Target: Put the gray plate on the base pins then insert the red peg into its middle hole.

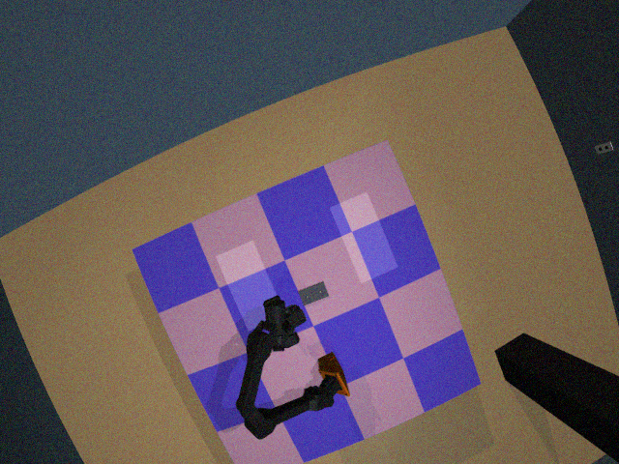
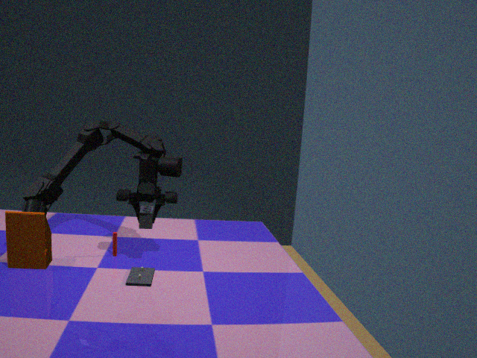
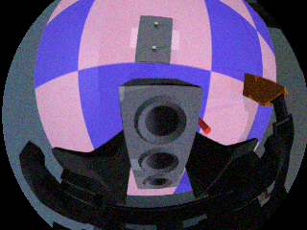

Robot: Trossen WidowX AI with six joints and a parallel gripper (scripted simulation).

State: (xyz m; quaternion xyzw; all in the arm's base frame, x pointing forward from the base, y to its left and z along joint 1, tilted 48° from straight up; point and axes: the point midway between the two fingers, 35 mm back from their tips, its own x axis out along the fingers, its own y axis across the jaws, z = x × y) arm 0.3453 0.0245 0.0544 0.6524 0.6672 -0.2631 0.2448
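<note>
The gray base is 13 cm to the right of my gripper tip, 12 cm below it and 1 cm behind it. From my gripper tip the other things lie so: red peg (10 cm behind, 9 cm below, 5 cm to the left); then gray plate (3 cm above).
</note>
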